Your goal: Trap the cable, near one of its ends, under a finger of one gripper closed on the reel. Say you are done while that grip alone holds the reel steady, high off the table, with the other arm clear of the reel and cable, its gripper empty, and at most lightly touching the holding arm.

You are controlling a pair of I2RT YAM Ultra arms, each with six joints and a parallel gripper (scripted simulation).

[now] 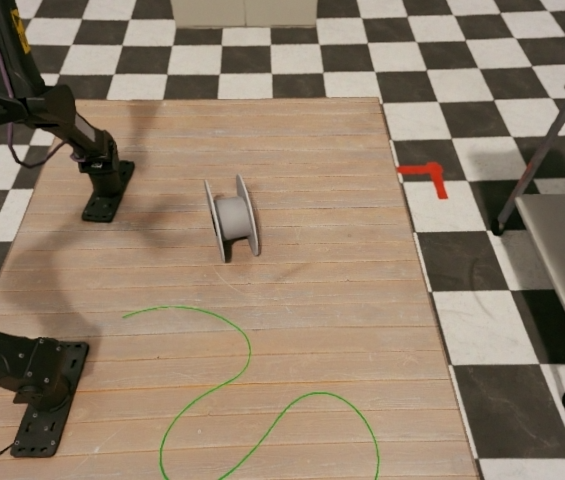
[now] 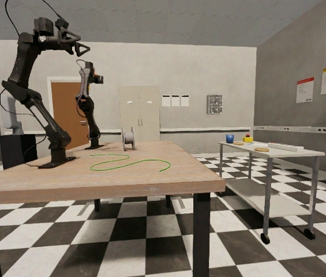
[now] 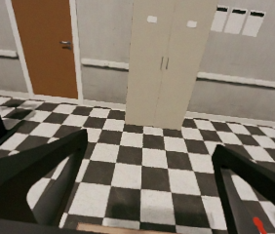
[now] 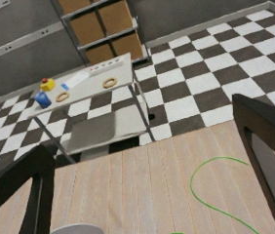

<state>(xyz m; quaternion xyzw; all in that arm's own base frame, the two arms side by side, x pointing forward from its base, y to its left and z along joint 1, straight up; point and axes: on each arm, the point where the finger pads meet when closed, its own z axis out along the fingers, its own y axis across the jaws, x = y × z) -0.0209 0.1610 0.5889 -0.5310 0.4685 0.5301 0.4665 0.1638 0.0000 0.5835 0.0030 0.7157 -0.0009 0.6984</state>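
Now: the grey reel 140 mm ahead of my right hand, 340 mm to the left of it and 490 mm below it.
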